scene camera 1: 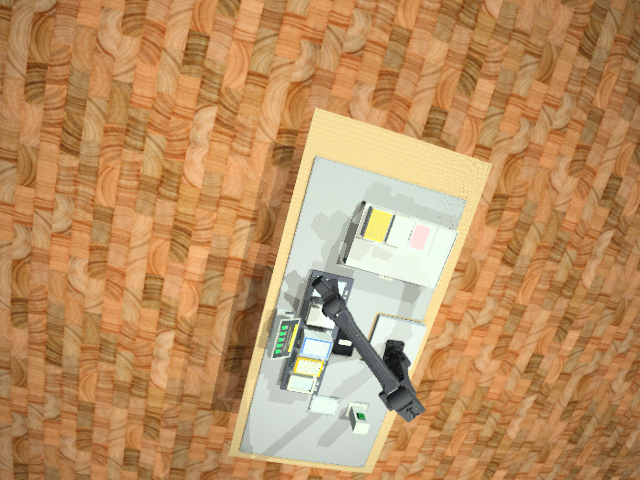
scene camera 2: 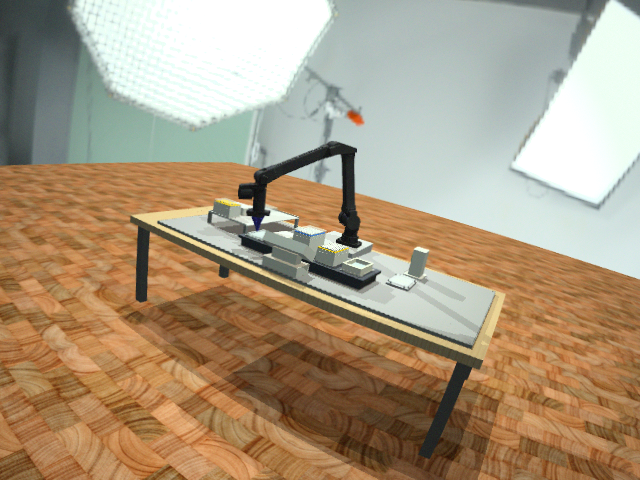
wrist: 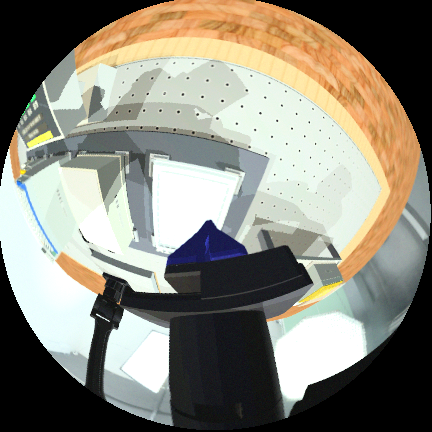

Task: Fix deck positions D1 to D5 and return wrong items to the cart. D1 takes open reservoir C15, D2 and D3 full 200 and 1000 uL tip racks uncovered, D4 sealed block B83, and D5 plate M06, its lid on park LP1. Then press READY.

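Frame: origin at the arm's base, x ahead, y left, z up, level; metres.
Seen in the pictures: gripper, fingertip midpoint: (scene camera 2: 257, 231) (wrist: 209, 223); arm's base, link origin: (scene camera 1: 393, 350) (scene camera 2: 348, 243) (wrist: 117, 281).
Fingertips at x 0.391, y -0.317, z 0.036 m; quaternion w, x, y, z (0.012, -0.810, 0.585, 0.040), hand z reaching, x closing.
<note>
Offsets run from my fingertips to a thing's top centre. "pt": to the spot under its first point.
My gripper (scene camera 2: 257, 225) (wrist: 209, 223) is shut and empty, its blue fingertips pointing down over the white plate @(0.006 m back, 0.027 m left, 0.004 m down) (wrist: 190, 200) at the deck's far end. In the wrist view the fingers cover the plate's near edge. Beside it stands a tall cream block @(0.006 m ahead, 0.151 m left, 0.029 m up) (scene camera 1: 318, 316) (wrist: 95, 200). Then come a blue-rimmed tip rack @(0.015 m ahead, 0.275 m left, 0.085 m up) (scene camera 1: 316, 347) (scene camera 2: 309, 235), a yellow-rimmed tip rack @(0.026 m ahead, 0.398 m left, 0.047 m up) (scene camera 1: 308, 366) (scene camera 2: 331, 254) and an open pale reservoir @(0.037 m ahead, 0.522 m left, 0.013 m up) (scene camera 1: 301, 383) (scene camera 2: 357, 266), in a row on the dark deck. Both racks show uncovered tops. Labels are too small to read.
The white cart @(0.293 m back, 0.214 m right, 0.001 m up) (scene camera 1: 387, 258) holds a yellow rack @(0.140 m back, 0.301 m right, 0.065 m up) (scene camera 1: 377, 225) (scene camera 2: 226, 207), a white item and a pink-topped item @(0.354 m back, 0.275 m right, 0.011 m up) (scene camera 1: 420, 236). A panel @(pt 0.155 m ahead, 0.260 m left, 0.050 m up) (scene camera 1: 285, 338) with green marks stands beside the deck. A flat pale piece @(0.112 m back, 0.689 m left, 0.047 m down) (scene camera 1: 324, 404) (scene camera 2: 401, 281) lies near a white post @(0.292 m back, 0.713 m left, 0.065 m up) (scene camera 2: 418, 261) with a green patch.
</note>
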